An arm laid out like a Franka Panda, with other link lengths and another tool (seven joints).
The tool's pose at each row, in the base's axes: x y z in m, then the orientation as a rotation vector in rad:
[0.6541 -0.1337 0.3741 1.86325 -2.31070 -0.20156]
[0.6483 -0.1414 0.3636 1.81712 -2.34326 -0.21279]
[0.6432 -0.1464 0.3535 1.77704 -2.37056 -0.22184]
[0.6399 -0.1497 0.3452 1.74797 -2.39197 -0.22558]
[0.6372 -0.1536 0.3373 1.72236 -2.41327 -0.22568]
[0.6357 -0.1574 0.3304 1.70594 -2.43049 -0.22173]
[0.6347 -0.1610 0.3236 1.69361 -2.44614 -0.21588]
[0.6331 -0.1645 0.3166 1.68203 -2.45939 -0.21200]
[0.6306 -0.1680 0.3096 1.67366 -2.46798 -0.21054]
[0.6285 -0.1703 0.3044 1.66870 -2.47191 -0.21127]
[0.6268 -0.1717 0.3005 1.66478 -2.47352 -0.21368]
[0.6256 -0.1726 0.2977 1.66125 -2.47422 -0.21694]
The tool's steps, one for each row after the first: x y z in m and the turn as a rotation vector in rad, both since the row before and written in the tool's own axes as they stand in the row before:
[0.0083 0.0017 0.0115 -0.00827 -0.00692 0.03708]
[0.0056 0.0014 0.0109 -0.00684 -0.00573 0.03189]
[0.0037 0.0003 0.0088 -0.00248 -0.00432 0.02383]
[0.0041 -0.0004 0.0082 0.00083 -0.00428 0.02197]
[0.0037 -0.0014 0.0070 0.00442 -0.00354 0.01546]
[0.0034 -0.0018 0.0068 0.00618 -0.00336 0.01262]
[0.0035 -0.0012 0.0071 0.00433 -0.00295 0.01125]
[0.0038 -0.0004 0.0073 0.00199 -0.00207 0.00772]
[0.0027 0.0000 0.0054 -0.00019 -0.00112 0.00411]
[0.0017 0.0002 0.0041 -0.00181 -0.00062 0.00268]
[0.0012 0.0002 0.0030 -0.00255 -0.00051 0.00212]

